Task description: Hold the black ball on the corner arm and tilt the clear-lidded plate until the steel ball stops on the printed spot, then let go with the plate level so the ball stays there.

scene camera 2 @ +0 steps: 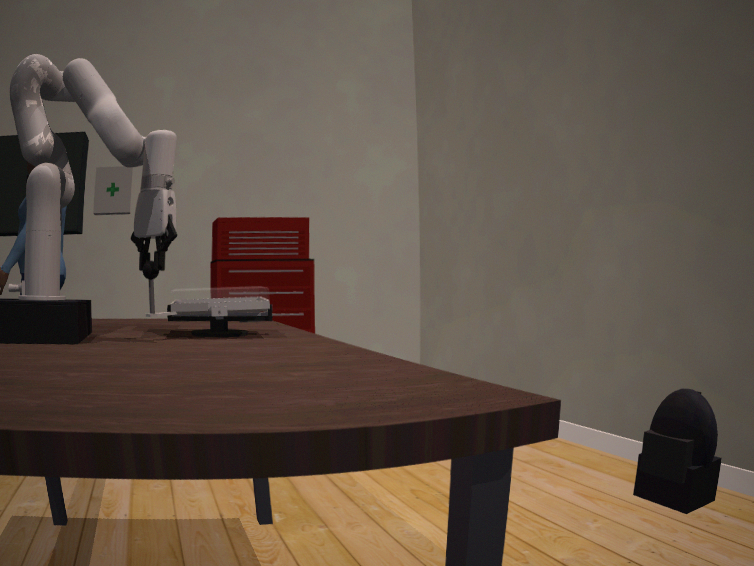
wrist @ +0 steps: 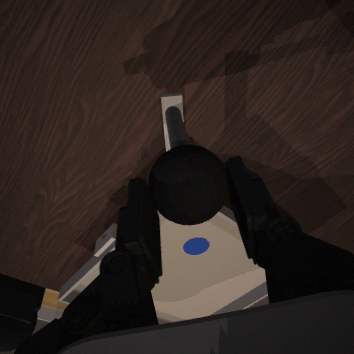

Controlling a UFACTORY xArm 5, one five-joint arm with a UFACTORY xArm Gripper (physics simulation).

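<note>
The black ball tops an upright grey rod on the plate's corner arm. My gripper is shut on this ball from above, one finger on each side. The clear-lidded plate looks about level in the scene view. Its clear lid shows faintly above it. The printed blue spot shows below the ball in the wrist view. The steel ball does not show in either view; the black ball and fingers hide part of the plate.
The plate's black stand rests on the brown table. The arm's black base block stands to the left. A red tool cabinet stands behind the table, and a person in blue is partly hidden behind the arm.
</note>
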